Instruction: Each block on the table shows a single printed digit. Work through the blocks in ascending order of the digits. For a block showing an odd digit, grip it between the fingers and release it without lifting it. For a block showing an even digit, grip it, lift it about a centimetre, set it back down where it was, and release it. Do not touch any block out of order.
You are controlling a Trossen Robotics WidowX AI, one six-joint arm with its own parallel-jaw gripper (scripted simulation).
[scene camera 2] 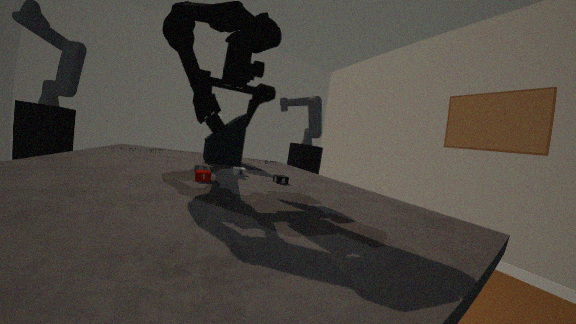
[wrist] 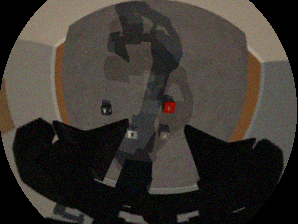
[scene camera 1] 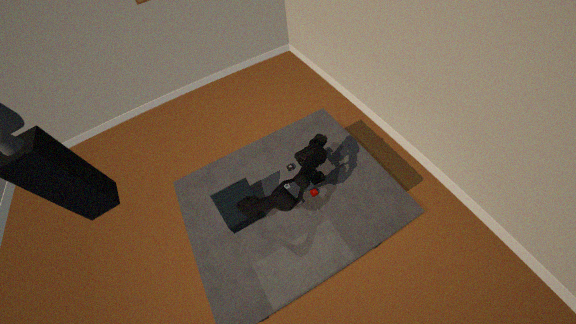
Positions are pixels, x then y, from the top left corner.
Labels:
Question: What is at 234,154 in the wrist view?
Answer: My gripper.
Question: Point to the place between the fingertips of my gripper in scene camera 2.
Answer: At 228,124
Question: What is my gripper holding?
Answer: Nothing.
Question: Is my gripper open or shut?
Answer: Open.

